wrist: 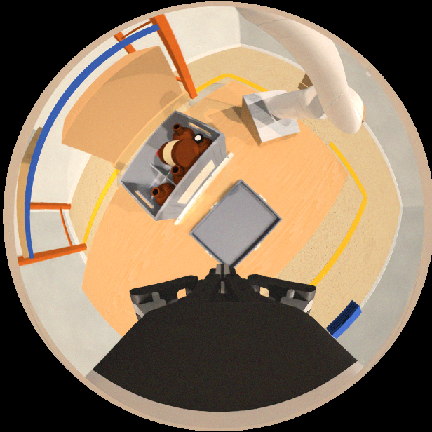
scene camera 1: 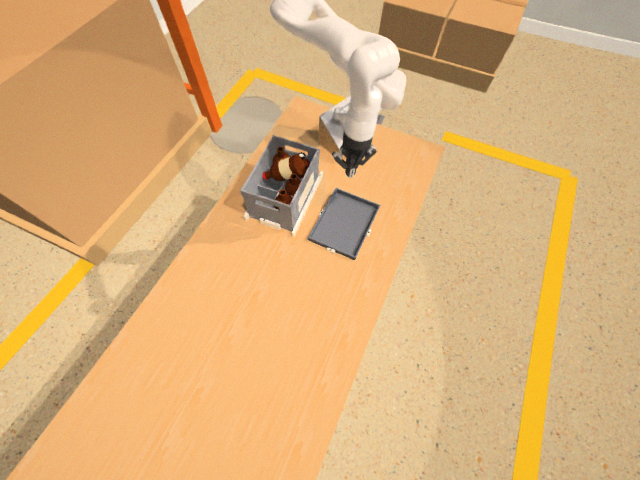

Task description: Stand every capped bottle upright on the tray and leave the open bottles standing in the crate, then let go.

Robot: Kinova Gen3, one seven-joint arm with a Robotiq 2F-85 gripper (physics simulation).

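Places are measured from the arm's base along level axes (x left, y back, z up), in metres.
Pixels of known places: gripper, fingertip midpoint: (scene camera 1: 349, 175).
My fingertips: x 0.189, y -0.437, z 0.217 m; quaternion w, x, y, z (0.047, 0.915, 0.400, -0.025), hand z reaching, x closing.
Observation:
Behind a point stands the place of what it marks.
A brown bottle with a red cap and cream label (scene camera 1: 285, 168) @[y -0.397, x -0.067, z 0.058 m] (wrist: 171, 153) lies on its side across the other bottles in the grey crate (scene camera 1: 284, 217) @[y -0.533, x 0.002, z -0.027 m] (wrist: 140, 165). A bottle with a white-topped cap (scene camera 1: 301, 155) @[y -0.310, x -0.051, z 0.047 m] (wrist: 199, 138) is in the crate, partly hidden by the lying one. Open-necked brown bottles (scene camera 1: 283, 194) @[y -0.491, x -0.020, z 0.047 m] (wrist: 159, 193) stand in the crate's compartments. The shallow grey tray (scene camera 1: 343, 222) @[y -0.403, x 0.181, z -0.111 m] (wrist: 236, 220) lies beside the crate with no bottles on it. My gripper (scene camera 1: 351, 172) @[y -0.437, x 0.189, z 0.217 m] (wrist: 222, 271) is shut and empty, above the table, to the crate's right in the scene view.
The arm's grey base block (scene camera 1: 330, 131) @[y -0.106, x -0.034, z -0.003 m] (wrist: 270, 120) stands at the table's far end behind the crate. An orange rack post (scene camera 1: 193, 67) (wrist: 176, 60) and a large cardboard box (scene camera 1: 93, 134) (wrist: 120, 100) stand left of the table. More cardboard boxes (scene camera 1: 413, 33) stand beyond the arm.

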